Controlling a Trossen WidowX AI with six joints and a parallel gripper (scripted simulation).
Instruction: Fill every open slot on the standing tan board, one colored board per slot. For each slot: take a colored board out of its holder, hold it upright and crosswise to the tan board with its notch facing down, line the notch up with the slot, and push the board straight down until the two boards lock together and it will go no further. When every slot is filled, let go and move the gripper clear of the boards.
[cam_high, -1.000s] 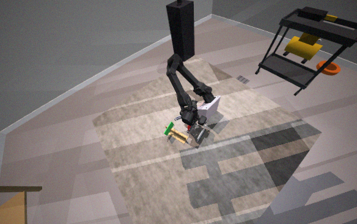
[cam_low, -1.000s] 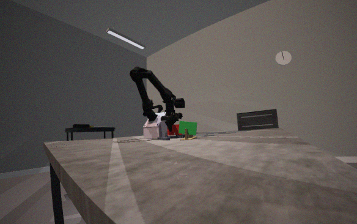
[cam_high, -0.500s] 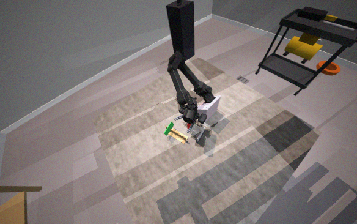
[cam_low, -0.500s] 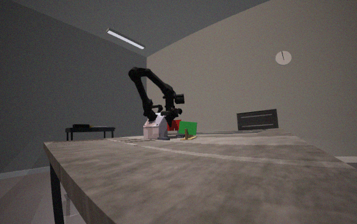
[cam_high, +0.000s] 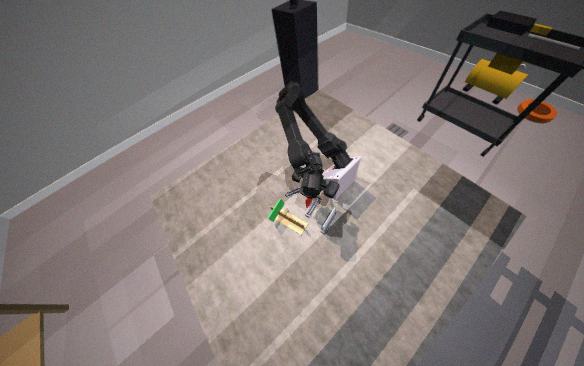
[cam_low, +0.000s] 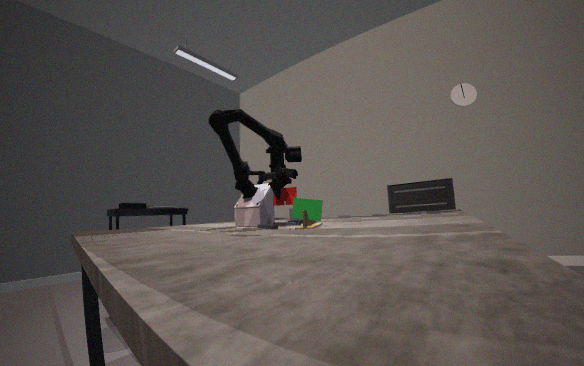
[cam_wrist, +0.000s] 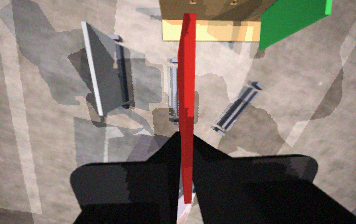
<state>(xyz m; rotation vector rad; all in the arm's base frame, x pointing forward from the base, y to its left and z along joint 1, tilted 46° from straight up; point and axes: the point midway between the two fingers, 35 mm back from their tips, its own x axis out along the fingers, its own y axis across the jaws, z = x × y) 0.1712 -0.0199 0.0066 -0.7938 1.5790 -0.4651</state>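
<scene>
Now: the tan board 150 mm ahead of my gripper tip, 80 mm below it and 30 mm to the right of it. The rest, counted from my gripper tip: green board 170 mm ahead, 80 mm to the right, 60 mm below; then grey-white board 110 mm to the left, 80 mm below, 40 mm ahead; then red board 30 mm ahead, 10 mm to the left.
</scene>
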